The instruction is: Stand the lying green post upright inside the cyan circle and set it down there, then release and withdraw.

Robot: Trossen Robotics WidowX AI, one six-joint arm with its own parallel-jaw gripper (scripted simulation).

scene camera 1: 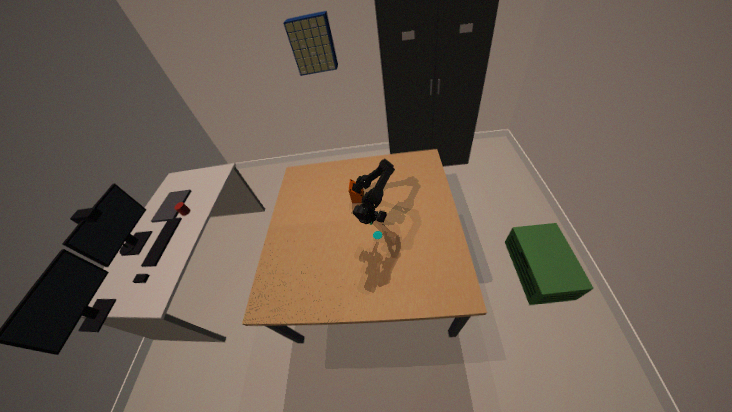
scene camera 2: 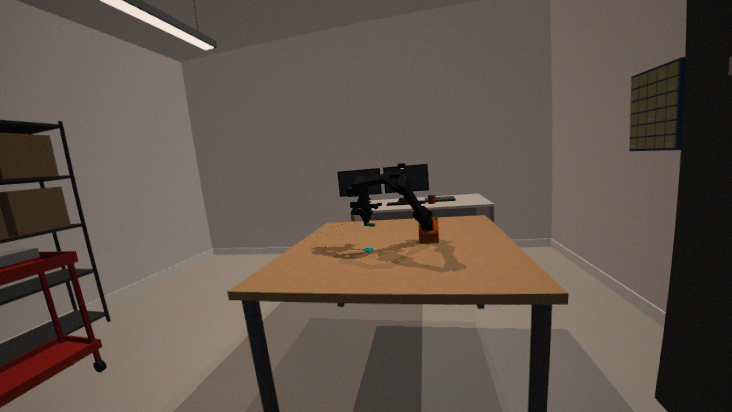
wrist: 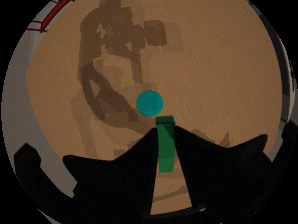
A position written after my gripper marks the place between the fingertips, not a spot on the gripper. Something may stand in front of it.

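In my gripper point(wrist: 165, 131) I am holding a green post point(wrist: 165, 124).
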